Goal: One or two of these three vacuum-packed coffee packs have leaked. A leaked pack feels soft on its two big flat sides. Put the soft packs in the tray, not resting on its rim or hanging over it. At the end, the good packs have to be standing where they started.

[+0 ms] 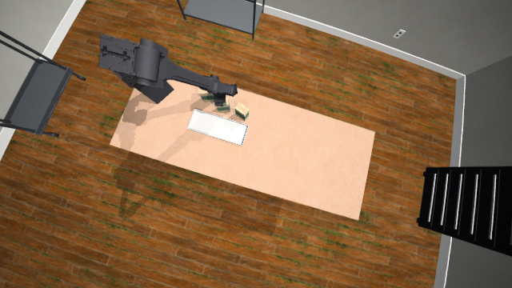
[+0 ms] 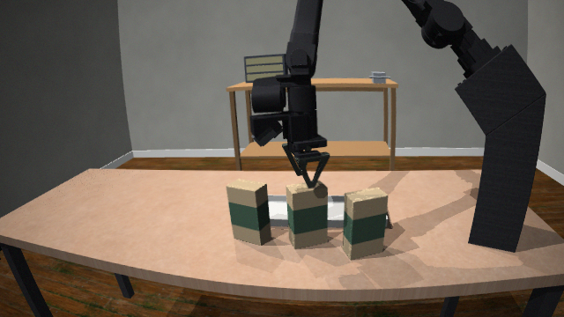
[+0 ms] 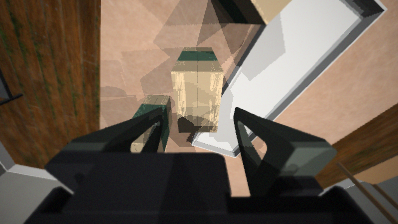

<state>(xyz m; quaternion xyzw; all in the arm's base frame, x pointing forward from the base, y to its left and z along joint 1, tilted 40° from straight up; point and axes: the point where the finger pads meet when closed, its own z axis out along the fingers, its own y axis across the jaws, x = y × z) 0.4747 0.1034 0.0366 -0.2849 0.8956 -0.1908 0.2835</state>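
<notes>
The white tray is 2 cm ahead of my hand, 14 cm to the right of it and 15 cm below it.
</notes>
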